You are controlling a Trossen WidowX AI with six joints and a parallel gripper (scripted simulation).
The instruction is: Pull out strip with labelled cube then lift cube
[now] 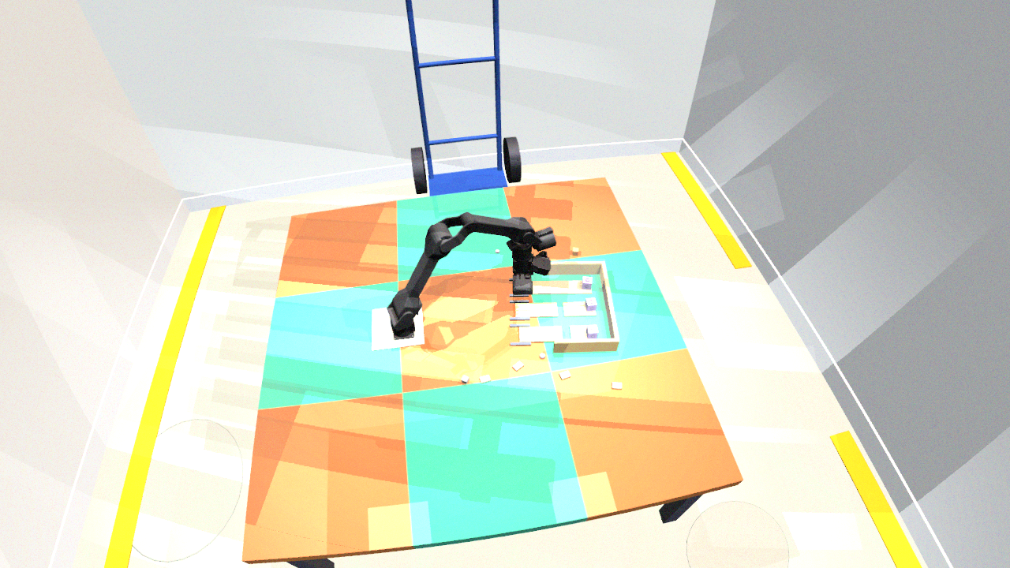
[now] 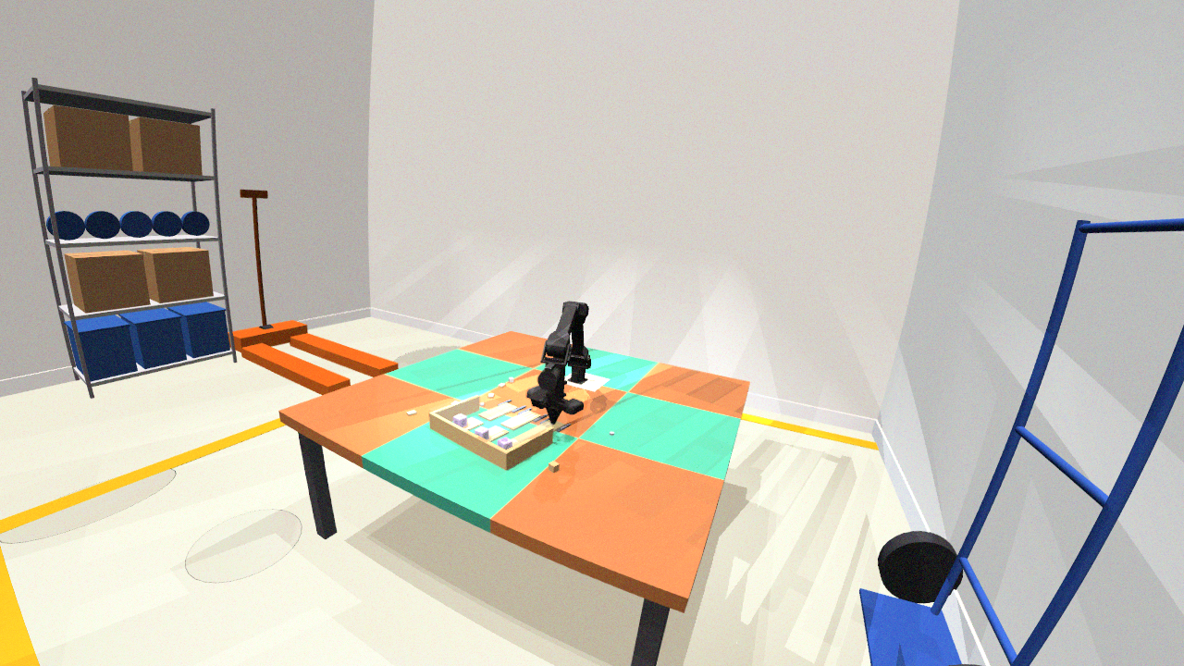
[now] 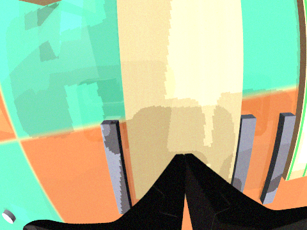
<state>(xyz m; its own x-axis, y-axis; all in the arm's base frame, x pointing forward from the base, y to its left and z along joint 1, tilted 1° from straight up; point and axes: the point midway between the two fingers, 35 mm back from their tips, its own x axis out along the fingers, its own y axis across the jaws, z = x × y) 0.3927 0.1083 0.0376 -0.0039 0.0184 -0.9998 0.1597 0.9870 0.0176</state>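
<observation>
The one-piece strip is 10 cm ahead of my gripper tip and 2 cm to the right of it.
</observation>
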